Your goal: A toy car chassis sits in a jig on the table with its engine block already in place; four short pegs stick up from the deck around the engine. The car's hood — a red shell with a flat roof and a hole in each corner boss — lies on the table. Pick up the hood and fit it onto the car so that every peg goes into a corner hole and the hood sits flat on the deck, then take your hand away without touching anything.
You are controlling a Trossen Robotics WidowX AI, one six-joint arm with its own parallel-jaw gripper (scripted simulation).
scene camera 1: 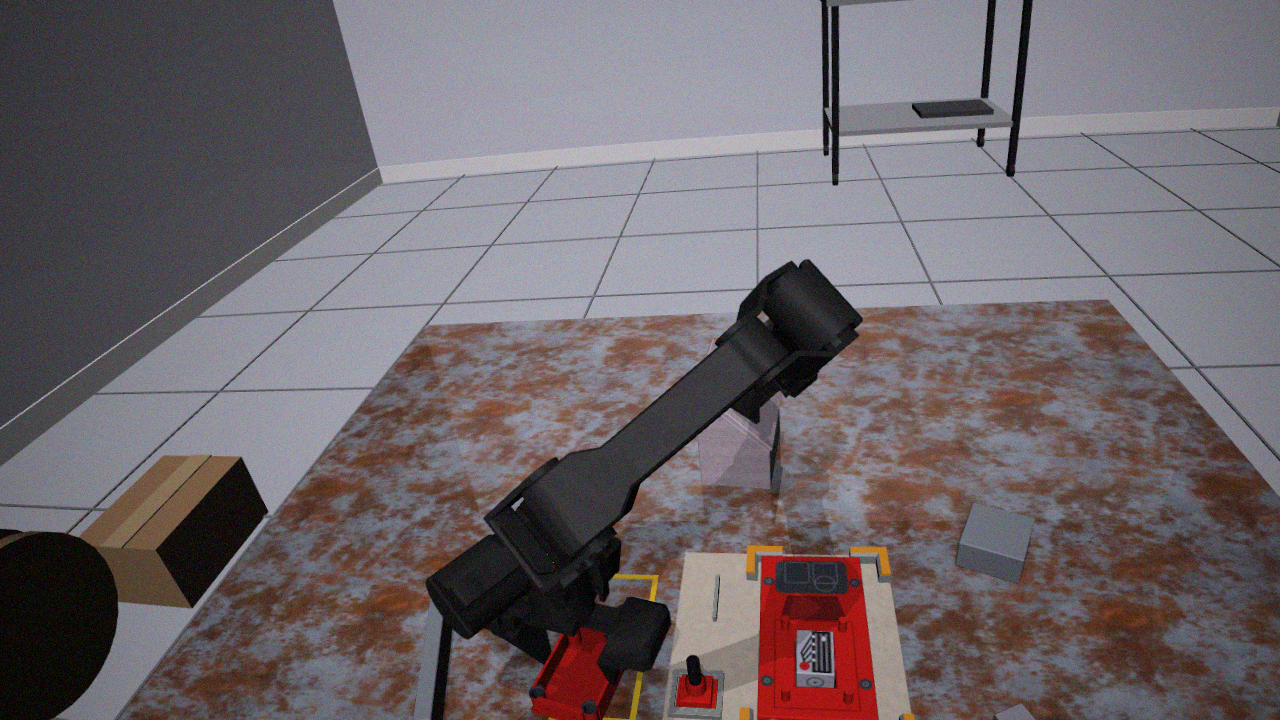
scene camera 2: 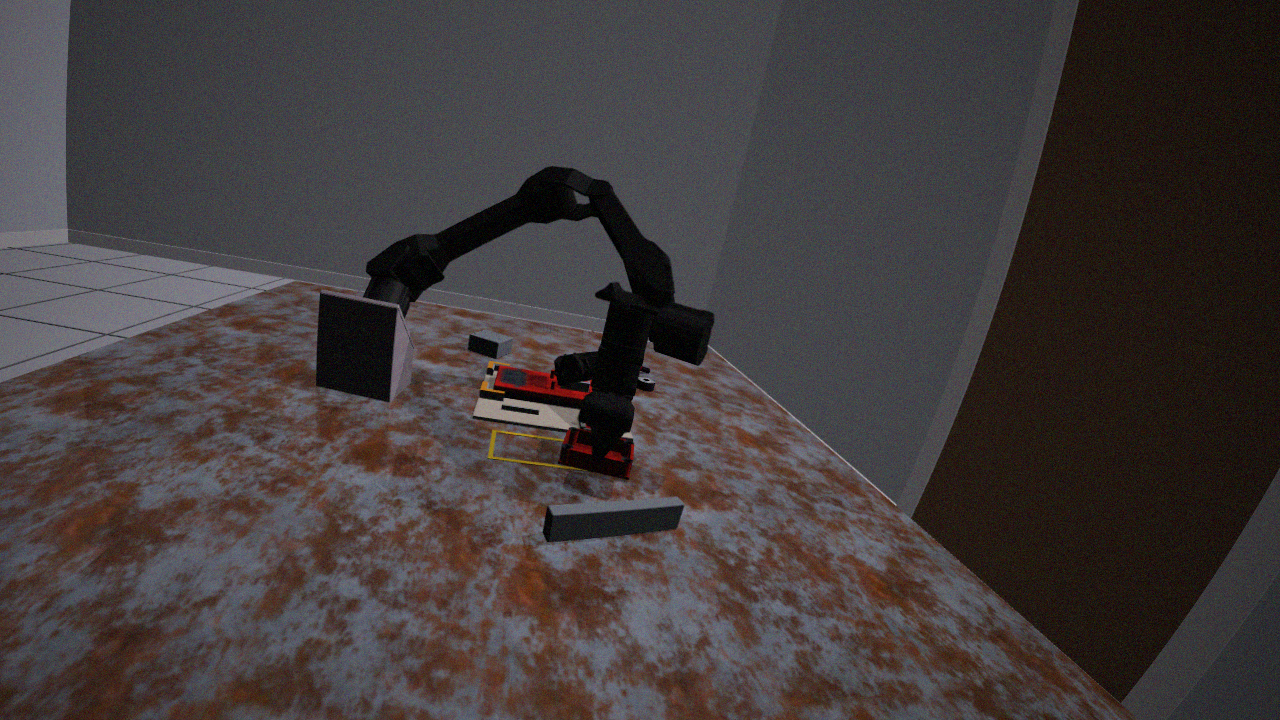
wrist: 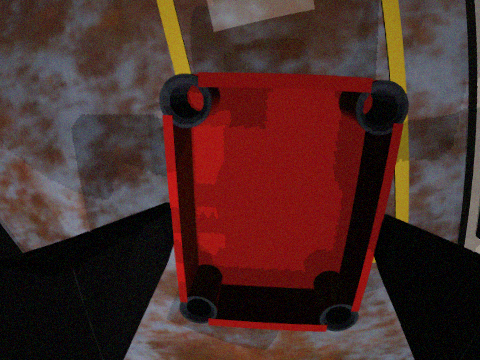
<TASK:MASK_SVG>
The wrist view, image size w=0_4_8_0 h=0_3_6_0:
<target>gripper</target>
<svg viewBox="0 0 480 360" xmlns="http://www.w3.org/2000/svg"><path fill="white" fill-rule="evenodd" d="M384 215L373 257L387 289L385 292L388 293L407 337L413 360L480 360L479 253L451 243L444 237L441 239L416 225L407 224L391 215ZM169 203L155 205L115 223L112 221L91 232L85 231L56 244L48 244L31 252L0 259L0 360L124 360L175 245Z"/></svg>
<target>red hood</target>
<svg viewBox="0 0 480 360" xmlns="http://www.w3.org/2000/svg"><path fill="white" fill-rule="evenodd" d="M169 77L165 81L164 87L161 88L159 105L164 113L165 167L167 167L169 208L171 208L172 233L173 244L175 244L181 315L185 319L193 321L193 323L209 323L209 325L224 325L224 327L273 329L273 331L288 331L289 329L289 331L325 332L325 329L328 329L328 331L339 332L355 325L357 317L359 317L357 312L359 312L361 301L363 301L369 271L371 271L373 252L375 252L377 239L379 239L381 220L384 217L389 191L391 191L393 175L395 175L397 153L399 153L401 133L403 133L404 128L403 121L408 116L409 101L407 92L400 85L393 83L393 81L363 79L360 76L215 72L197 73L197 75L180 73L180 75Z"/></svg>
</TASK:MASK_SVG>
